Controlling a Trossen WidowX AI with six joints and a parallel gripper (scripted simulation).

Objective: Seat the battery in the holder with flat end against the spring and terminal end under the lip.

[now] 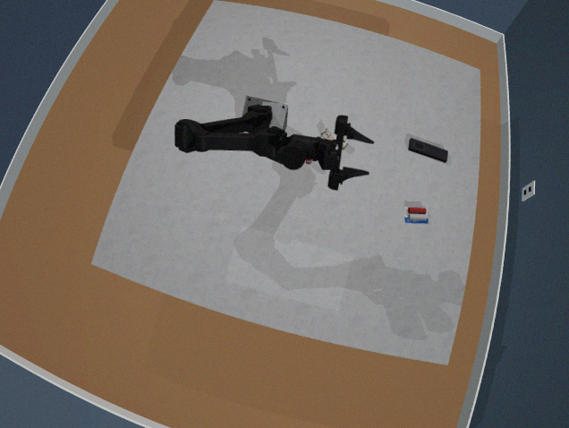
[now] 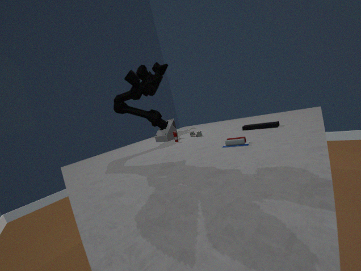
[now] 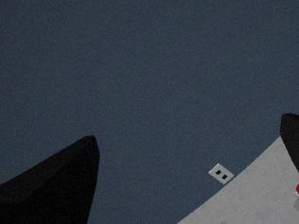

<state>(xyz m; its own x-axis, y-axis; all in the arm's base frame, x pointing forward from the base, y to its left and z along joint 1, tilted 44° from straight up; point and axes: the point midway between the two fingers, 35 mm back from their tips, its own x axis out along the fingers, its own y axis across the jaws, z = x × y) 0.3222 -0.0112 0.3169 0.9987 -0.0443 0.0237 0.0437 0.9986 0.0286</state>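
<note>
Right now my gripper tip is 33 cm above the red-and-white battery, 15 cm past it and 13 cm to the right of it. The rest, counted from my gripper tip: flat black bar: 35 cm below, 29 cm ahead, 26 cm to the left.
</note>
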